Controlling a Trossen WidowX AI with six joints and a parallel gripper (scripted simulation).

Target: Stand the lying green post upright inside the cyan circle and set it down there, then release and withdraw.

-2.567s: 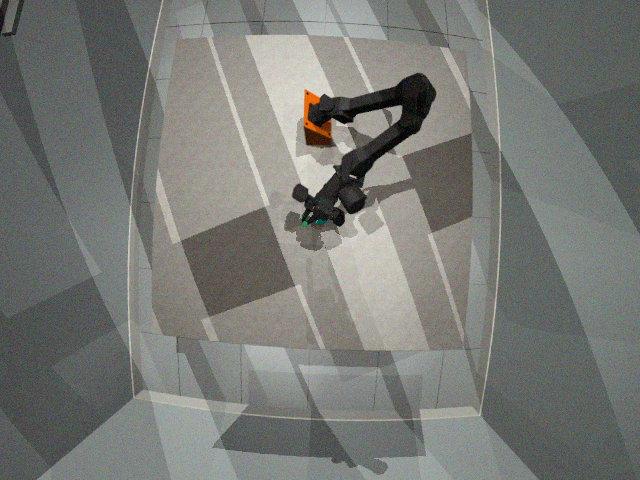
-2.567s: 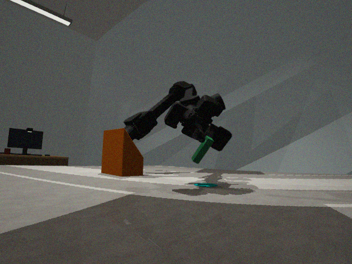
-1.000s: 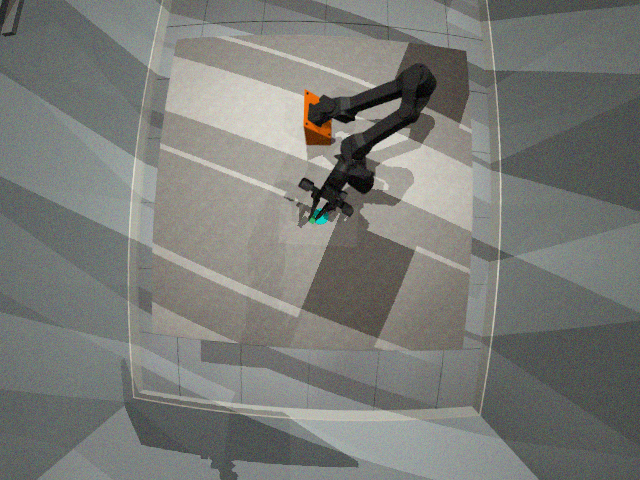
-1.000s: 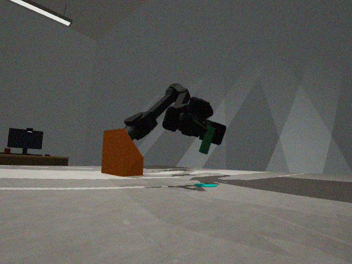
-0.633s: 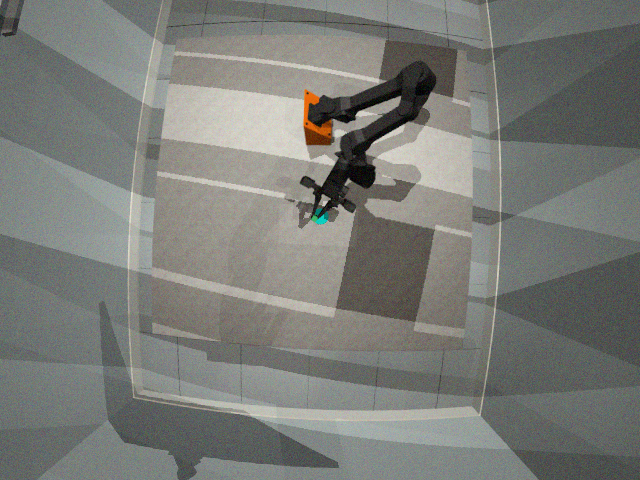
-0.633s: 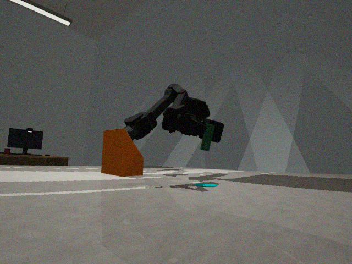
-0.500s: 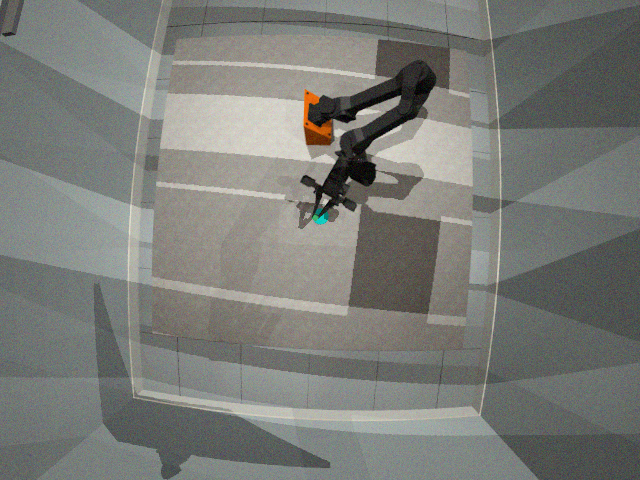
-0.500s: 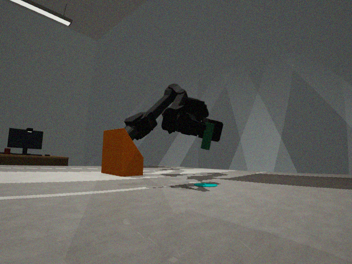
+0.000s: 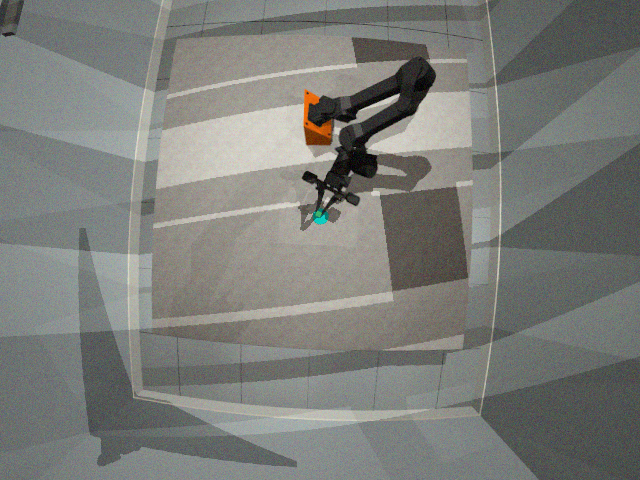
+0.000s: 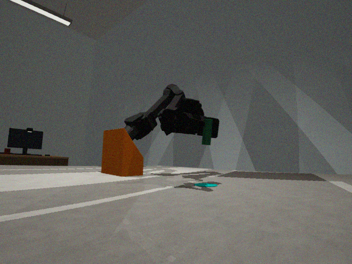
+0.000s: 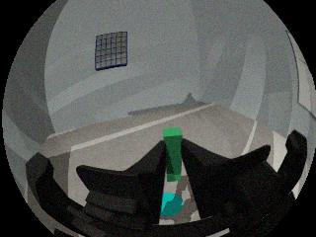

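Now: the cyan circle 16 cm below my gripper tip, 1 cm to the left of it and 1 cm behind it. From my gripper tip the other things lie so: green post (2 cm below).
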